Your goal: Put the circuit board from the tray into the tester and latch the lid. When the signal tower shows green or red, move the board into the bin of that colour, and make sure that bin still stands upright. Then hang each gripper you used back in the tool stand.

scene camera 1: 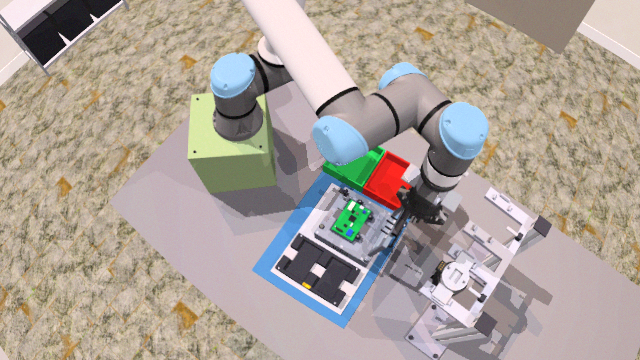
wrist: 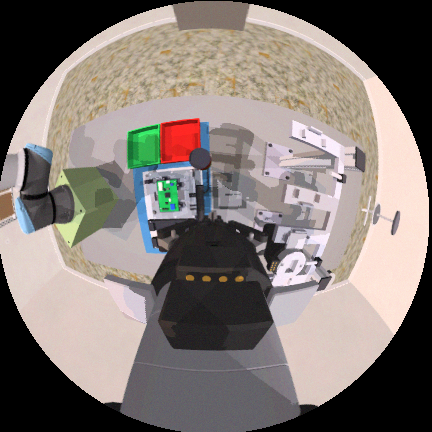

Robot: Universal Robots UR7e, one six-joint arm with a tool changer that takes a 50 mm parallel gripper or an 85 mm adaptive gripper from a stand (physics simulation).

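The green circuit board lies flat in the grey tester. The tester's lid stands raised along the side away from the robot base. The black tray beside the tester holds no board; my gripper partly hides it in the wrist view. The signal tower shows from above with a dark cap; its light cannot be read. The green bin and red bin stand upright. My black adaptive gripper is shut and empty, above and beside the lid side.
The white tool stand stands to the right, with the other gripper's round white coupling in it. A blue mat lies under the tester and tray. The green robot pedestal stands at the left.
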